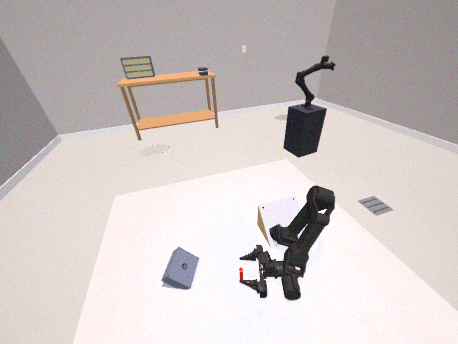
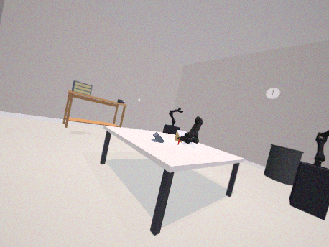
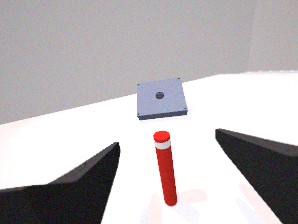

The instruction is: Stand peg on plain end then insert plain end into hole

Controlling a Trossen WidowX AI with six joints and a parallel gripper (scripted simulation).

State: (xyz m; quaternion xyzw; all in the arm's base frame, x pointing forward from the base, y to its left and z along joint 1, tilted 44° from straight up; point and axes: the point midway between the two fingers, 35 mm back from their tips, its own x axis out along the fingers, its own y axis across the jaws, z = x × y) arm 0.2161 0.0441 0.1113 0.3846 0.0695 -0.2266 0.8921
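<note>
The red peg lies 1 cm to the left of my gripper tip and 1 cm below it. From my gripper tip the other things lie so: grey sloped panel: 21 cm ahead, 13 cm to the right, 3 cm below.
</note>
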